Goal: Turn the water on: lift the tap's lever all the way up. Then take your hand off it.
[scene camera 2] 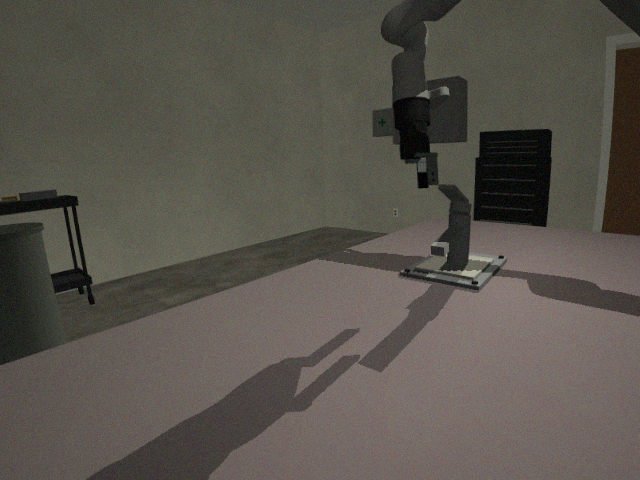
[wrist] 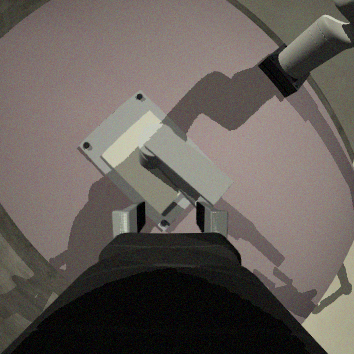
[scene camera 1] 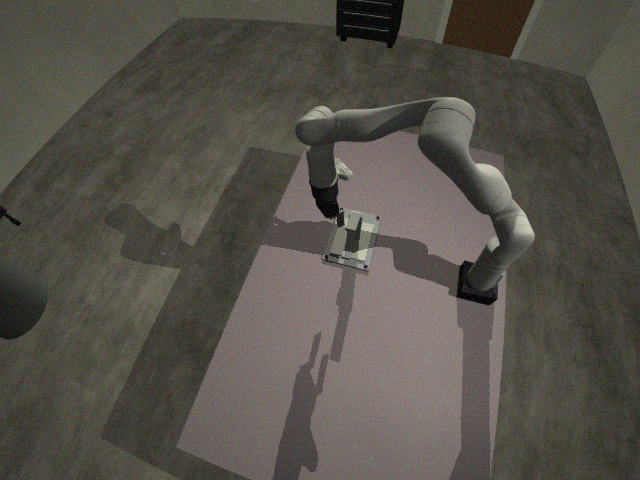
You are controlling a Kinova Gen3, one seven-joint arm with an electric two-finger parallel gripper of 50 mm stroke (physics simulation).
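Frame: origin at the arm's base, x ahead, y left, z up, level; centimetres.
Seen in the pictures: gripper, fingertip midpoint: (scene camera 2: 427, 186) (wrist: 170, 212) (scene camera 1: 336, 220); arm's base at its link origin: (wrist: 290, 64) (scene camera 1: 480, 278).
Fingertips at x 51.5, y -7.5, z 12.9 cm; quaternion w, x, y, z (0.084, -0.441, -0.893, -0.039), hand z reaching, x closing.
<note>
Pixels of each thing's middle, then the offset from my fingertips to it. "spot": a spot on its surface instead. Level surfaces: height alone.
- grey tap at a spot on its surface: (scene camera 2: 459, 237) (scene camera 1: 355, 236) spot: dx -6.8, dy -1.5, dz -10.8 cm
- pale base plate at a spot on its surface: (wrist: 120, 112) spot: dx -9.2, dy -15.8, dz -17.9 cm
- pink mat at its surface level: dz -18.7 cm
A grey tap (scene camera 1: 353, 241) (scene camera 2: 459, 237) stands upright on a pale base plate (scene camera 1: 374, 229) (wrist: 120, 112). Its lever (scene camera 1: 354, 221) (scene camera 2: 454, 193) (wrist: 192, 162) slants upward from the top of the body, its free end raised toward my gripper. My gripper (scene camera 1: 338, 219) (scene camera 2: 428, 179) (wrist: 170, 212) points down, open and empty, at the lever's free end and slightly above it in scene camera 2. In the wrist view the lever's end lies close by the right finger, and whether they touch I cannot tell. Part of the tap body is hidden under the lever in the wrist view.
The plate lies on a pink mat (scene camera 1: 413, 361) (scene camera 2: 413, 413). My arm's dark base (scene camera 1: 478, 284) (wrist: 282, 75) stands on the mat to the tap's right in scene camera 1. A black cabinet (scene camera 1: 369, 20) (scene camera 2: 512, 180), a round bin (scene camera 2: 25, 289) and a black cart (scene camera 2: 72, 201) stand farther off.
</note>
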